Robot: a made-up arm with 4 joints.
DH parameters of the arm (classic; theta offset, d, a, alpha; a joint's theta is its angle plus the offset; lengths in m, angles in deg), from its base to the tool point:
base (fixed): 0 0.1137 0 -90
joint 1: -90 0.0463 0.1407 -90
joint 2: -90 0.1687 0.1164 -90
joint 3: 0 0.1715 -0.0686 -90
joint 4: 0 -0.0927 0.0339 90
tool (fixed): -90 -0.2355 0 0
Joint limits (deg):
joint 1: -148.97..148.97
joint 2: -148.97..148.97
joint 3: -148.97..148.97
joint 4: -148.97..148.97
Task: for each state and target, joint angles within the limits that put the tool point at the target. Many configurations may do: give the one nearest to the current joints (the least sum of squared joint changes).
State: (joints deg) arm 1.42 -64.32 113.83 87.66
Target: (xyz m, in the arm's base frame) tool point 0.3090 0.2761 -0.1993
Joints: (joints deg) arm 28.62 -76.71 111.09 95.94
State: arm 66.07 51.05 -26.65 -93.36
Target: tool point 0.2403 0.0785 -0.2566
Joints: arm 96.71 50.38 -52.96 -55.28
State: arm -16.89 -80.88 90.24 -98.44
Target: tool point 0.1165 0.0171 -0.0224
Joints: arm -23.25 -125.52 65.55 -78.40
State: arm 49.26 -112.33 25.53 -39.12
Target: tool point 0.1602 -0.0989 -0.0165
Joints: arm 28.79 -124.12 35.17 -27.99
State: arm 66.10 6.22 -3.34 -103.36
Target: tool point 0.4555 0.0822 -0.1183
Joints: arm 73.08 37.65 -45.89 -78.61
